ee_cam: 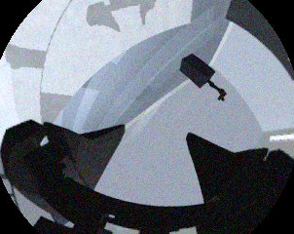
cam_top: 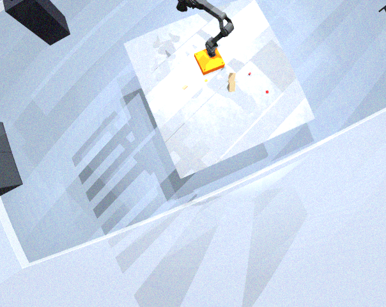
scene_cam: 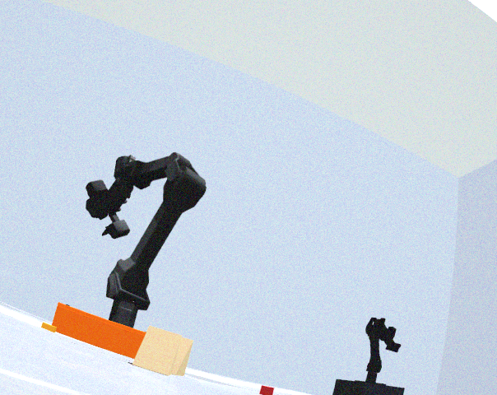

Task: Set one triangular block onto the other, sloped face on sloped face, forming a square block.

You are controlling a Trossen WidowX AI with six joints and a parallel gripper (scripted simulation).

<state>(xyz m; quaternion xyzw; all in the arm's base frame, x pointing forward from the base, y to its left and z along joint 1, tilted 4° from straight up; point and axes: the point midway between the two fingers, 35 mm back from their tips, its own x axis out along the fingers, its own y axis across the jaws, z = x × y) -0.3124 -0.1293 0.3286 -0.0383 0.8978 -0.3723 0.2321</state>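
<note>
Now: the boxy block 68 cm ahead of my gripper tip, 32 cm below it and 19 cm to the left of it.
</note>
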